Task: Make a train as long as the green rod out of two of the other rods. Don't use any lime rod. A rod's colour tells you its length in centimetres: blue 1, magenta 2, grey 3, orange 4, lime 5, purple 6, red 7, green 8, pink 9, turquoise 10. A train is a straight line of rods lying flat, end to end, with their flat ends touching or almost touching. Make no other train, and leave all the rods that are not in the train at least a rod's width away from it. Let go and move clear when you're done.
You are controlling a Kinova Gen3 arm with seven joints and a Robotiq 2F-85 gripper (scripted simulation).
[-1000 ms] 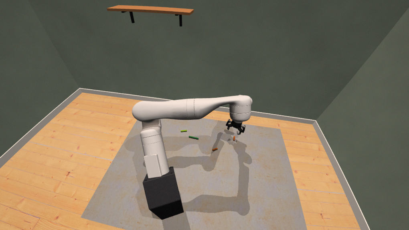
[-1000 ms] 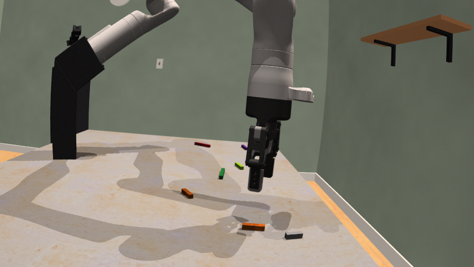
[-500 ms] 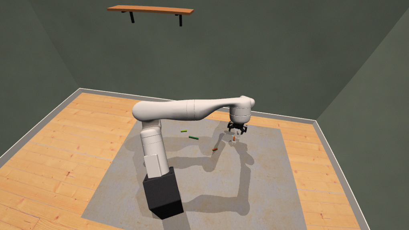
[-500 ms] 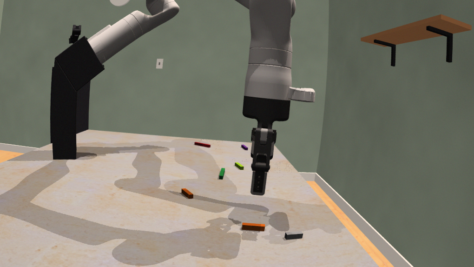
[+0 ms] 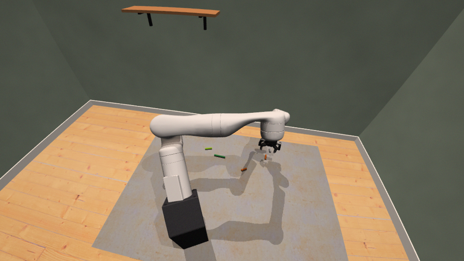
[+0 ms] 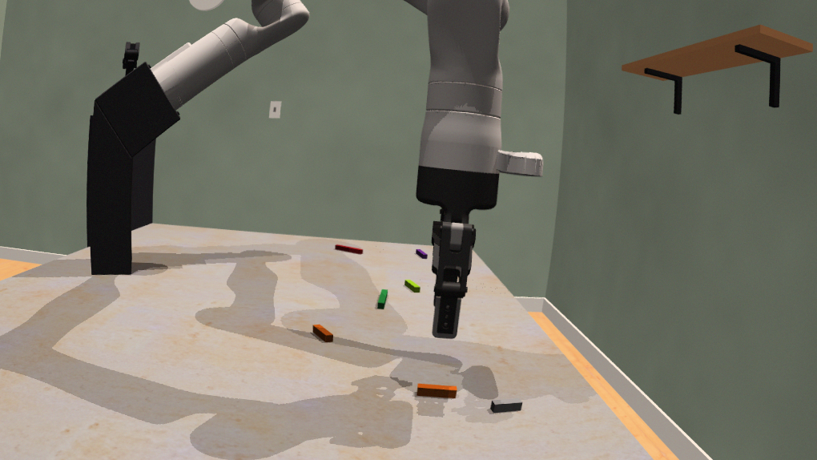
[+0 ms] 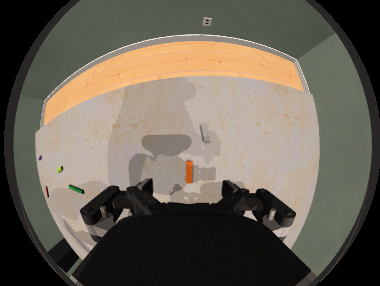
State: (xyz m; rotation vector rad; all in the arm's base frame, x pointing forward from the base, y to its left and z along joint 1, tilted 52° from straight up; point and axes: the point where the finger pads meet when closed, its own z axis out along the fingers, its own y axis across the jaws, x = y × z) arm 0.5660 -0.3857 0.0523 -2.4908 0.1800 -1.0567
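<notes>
My gripper is now 8 cm above the orange rod. From my hand the other things lie so: green rod (11 cm behind, 32 cm to the left, 8 cm below); lime rod (7 cm behind, 42 cm to the left, 8 cm below); grey rod (7 cm ahead, 2 cm to the right, 8 cm below).
</notes>
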